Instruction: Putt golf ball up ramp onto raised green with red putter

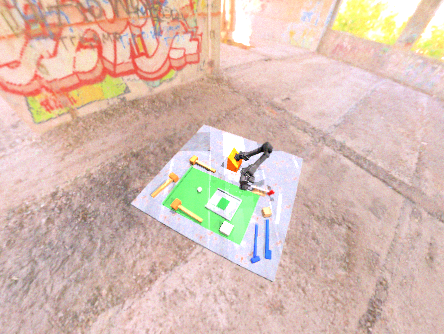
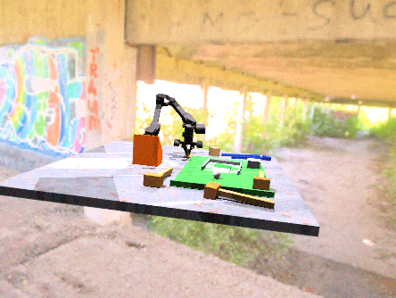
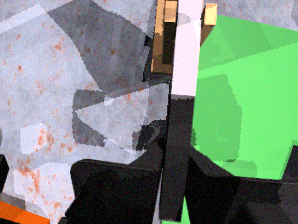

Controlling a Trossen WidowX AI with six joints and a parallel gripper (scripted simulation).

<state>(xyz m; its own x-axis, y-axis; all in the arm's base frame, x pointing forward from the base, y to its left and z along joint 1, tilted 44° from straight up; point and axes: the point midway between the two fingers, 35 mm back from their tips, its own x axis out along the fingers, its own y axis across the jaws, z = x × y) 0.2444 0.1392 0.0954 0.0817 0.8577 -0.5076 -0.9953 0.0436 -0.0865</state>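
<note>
My gripper tip is now 10 mm past the putter, 110 mm to the right of it and 30 mm below it. From my gripper tip the other things lie so: white stick 90 mm ahead, 340 mm to the left, 30 mm below; tan block 180 mm ahead, 230 mm to the left; white golf ball 190 mm ahead, 390 mm to the right, 10 mm below.
</note>
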